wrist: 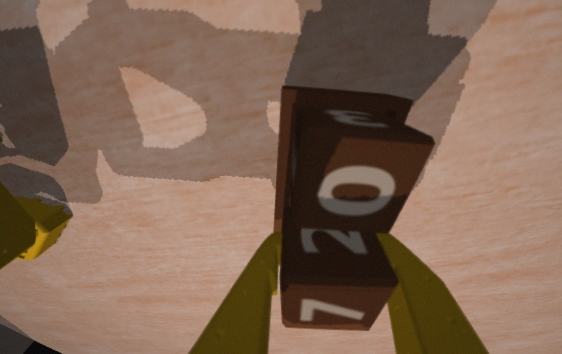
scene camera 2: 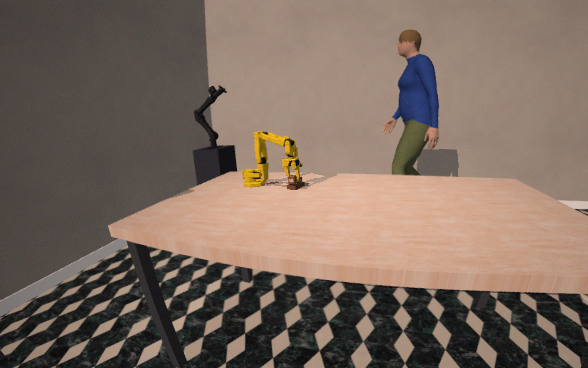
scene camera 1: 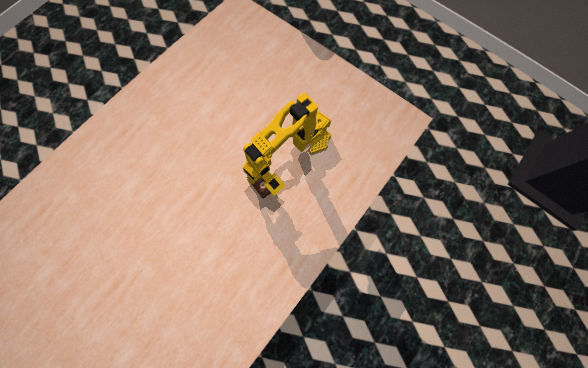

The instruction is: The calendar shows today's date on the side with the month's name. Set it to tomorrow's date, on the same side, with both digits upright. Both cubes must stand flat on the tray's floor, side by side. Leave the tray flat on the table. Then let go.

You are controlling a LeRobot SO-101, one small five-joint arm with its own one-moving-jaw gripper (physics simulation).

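Places are measured from the arm's base along level axes (x ahead, y left, z up), in metres.
Where they show: end effector, tool point: (wrist: 283,244) (scene camera 2: 290,179); arm's base, origin of the base link: (wrist: 8,181) (scene camera 2: 258,184) (scene camera 1: 308,142).
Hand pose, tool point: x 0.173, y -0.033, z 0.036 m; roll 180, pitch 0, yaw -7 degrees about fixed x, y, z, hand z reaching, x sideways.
Note:
Each offset is from my tool point to the top centre of the thing. Level surfaces: height alone.
In the wrist view, a brown cube @[0.015 m ahead, 0.008 m right, 0.020 m up] (wrist: 340,257) shows a sideways 2 on its shaded face and a 7 on its lower face. Above it in that view, the other brown cube @[0.024 m ahead, 0.025 m left, 0.006 m up] (wrist: 410,155) shows a 0 and, beyond it, a 3. Their faces form a step. The dark brown tray (wrist: 285,115) (scene camera 2: 293,187) shows as a wall at the left and top of the cubes; the month's name does not show. My gripper (wrist: 332,242) has its jaws pressed on both sides of the 2/7 cube. Whether the cubes and tray are flat is too small to tell in the scene views.
The yellow arm's base (scene camera 1: 320,143) (scene camera 2: 254,184) stands on the wooden table @[0.036 m down] (scene camera 1: 150,240) (scene camera 2: 400,225). Shadows of the arm fall around the tray. A person (scene camera 2: 419,95) and a black arm on a dark pedestal (scene camera 2: 215,162) are beyond the table.

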